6 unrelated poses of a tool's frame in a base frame.
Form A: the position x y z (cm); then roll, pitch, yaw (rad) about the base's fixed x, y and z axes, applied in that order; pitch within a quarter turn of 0, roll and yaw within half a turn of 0.
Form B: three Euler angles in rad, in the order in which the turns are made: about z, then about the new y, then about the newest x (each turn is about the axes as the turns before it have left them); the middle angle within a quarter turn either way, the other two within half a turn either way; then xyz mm. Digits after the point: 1 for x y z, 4 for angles.
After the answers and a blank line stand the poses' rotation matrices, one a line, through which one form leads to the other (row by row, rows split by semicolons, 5 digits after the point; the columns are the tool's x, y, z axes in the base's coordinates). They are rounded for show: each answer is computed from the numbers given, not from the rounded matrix.
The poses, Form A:
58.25, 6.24, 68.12, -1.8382, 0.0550, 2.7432
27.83, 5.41, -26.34, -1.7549, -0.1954, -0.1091
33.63, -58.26, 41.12, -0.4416, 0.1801, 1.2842
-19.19, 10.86, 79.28, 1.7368, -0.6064, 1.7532
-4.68, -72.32, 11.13, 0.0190, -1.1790, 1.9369
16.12, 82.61, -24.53, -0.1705, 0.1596, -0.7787
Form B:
2.7432, 0.0550, -1.8382, 582.5, 62.4, 681.2
-0.1091, -0.1954, -1.7549, 278.3, 54.1, -263.4
1.2842, 0.1801, -0.4416, 336.3, -582.6, 411.2
1.7532, -0.6064, 1.7368, -191.9, 108.6, 792.8
1.9369, -1.1790, 0.0190, -46.8, -723.2, 111.3
-0.7787, 0.1596, -0.1705, 161.2, 826.1, -245.3

-0.92029 0.15137 -0.36076; 0.38735 0.22297 -0.89456; -0.05497 -0.96300 -0.26383
0.97514 0.16981 0.14238; -0.10681 -0.20276 0.97339; 0.19416 -0.96439 -0.17958
0.27812 -0.88884 -0.36417; 0.94370 0.18214 0.27616; -0.17913 -0.42047 0.88945
-0.14905 0.26446 0.95281; 0.80807 -0.52278 0.27151; 0.56991 0.81041 -0.13578
-0.13669 -0.92727 0.34853; 0.35654 -0.37431 -0.85602; 0.92422 0.00725 0.38178
0.70278 0.67298 0.23066; -0.69343 0.72044 0.01078; -0.15892 -0.16752 0.97298

